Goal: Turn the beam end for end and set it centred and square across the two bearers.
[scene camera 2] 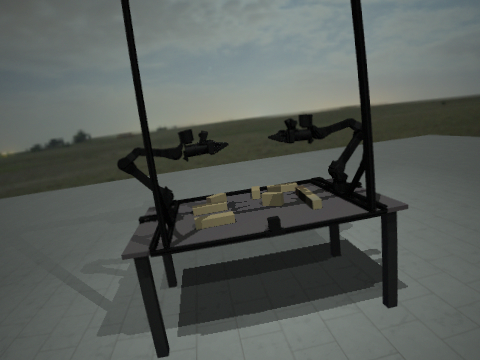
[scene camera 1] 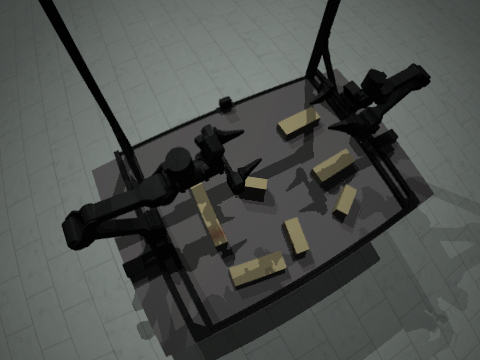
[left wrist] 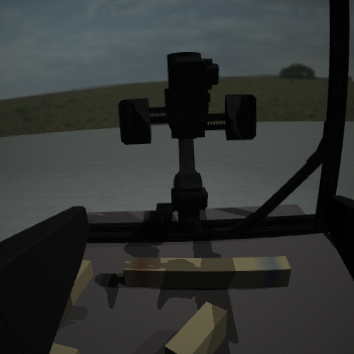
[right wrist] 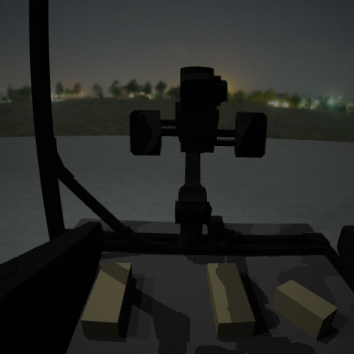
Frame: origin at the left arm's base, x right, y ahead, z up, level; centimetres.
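Seen in the pictures: left gripper, fingertip midpoint: [scene camera 2: 227,143] [scene camera 1: 319,115] [left wrist: 208,213] [right wrist: 200,139]; right gripper, fingertip midpoint: [scene camera 2: 270,137] [scene camera 1: 252,144] [left wrist: 189,124] [right wrist: 224,237]; left arm's base, link origin: [scene camera 1: 361,132] [right wrist: 190,240]; right arm's base, link origin: [scene camera 2: 340,189] [scene camera 1: 155,233] [left wrist: 188,227].
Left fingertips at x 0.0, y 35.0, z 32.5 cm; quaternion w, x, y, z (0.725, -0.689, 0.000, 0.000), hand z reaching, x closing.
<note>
Offsets run from my left fingertips to a thing's top centre. "spot": to the spot under its first point.
The long pale beam @(dz -30.0, dx +2.9, dy +36.9 cm) [scene camera 1: 204,207] [scene camera 2: 309,197] [left wrist: 200,278] lies flat on the table, on the right arm's side. In the left wrist view its left end has a dull red band and its right end a blue band. Two similar thick blocks, apparently the bearers, lie roughly parallel on the left arm's side: one @(dz -30.6, dx +15.9, dy -12.0 cm) [scene camera 1: 298,123] [scene camera 2: 216,220] [right wrist: 104,300] and another @(dz -30.6, dx -7.1, dy -13.2 cm) [scene camera 1: 333,166] [scene camera 2: 210,208] [right wrist: 230,300]. My left gripper [scene camera 1: 321,115] [scene camera 2: 227,144] is open and empty, raised above the table. My right gripper [scene camera 1: 252,146] [scene camera 2: 269,137] is open and empty, also high above the table.
A short block @(dz -28.1, dx +0.4, dy +19.2 cm) [scene camera 1: 256,184] [scene camera 2: 272,199] [left wrist: 197,327] lies beside the beam. A longer block @(dz -30.6, dx -26.2, dy +31.2 cm) [scene camera 1: 257,269], an upright-looking block @(dz -29.4, dx -22.9, dy +14.7 cm) [scene camera 1: 296,235] [scene camera 2: 255,192] and a small angled block @(dz -29.4, dx -21.0, dy -8.6 cm) [scene camera 1: 345,201] [right wrist: 305,307] lie around. A black box @(spot: dz -30.4, dx +35.8, dy +11.4 cm) [scene camera 1: 225,104] [scene camera 2: 273,223] sits at the table edge.
</note>
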